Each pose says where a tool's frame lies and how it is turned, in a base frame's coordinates. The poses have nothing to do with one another.
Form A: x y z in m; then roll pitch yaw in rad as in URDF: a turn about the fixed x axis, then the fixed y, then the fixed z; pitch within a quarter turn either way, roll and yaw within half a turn.
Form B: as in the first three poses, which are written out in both.
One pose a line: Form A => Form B
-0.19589 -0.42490 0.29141 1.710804 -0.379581 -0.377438 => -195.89 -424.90 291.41 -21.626 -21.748 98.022
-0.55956 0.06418 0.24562 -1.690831 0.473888 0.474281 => -559.56 64.18 245.62 27.174 27.152 -96.877
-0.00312 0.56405 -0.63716 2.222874 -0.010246 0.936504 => -3.12 564.05 -637.16 53.658 -0.587 127.361
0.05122 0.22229 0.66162 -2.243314 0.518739 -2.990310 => 51.22 222.29 661.62 -171.332 29.722 -128.532
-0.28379 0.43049 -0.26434 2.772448 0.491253 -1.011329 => -283.79 430.49 -264.34 -57.945 28.147 158.850
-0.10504 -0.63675 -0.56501 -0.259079 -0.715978 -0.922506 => -105.04 -636.75 -565.01 -52.856 -41.023 -14.844
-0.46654 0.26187 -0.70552 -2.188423 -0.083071 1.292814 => -466.54 261.87 -705.52 74.073 -4.760 -125.387
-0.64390 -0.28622 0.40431 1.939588 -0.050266 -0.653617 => -643.90 -286.22 404.31 -37.449 -2.880 111.130
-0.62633 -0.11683 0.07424 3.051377 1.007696 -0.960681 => -626.33 -116.83 74.24 -55.043 57.737 174.831
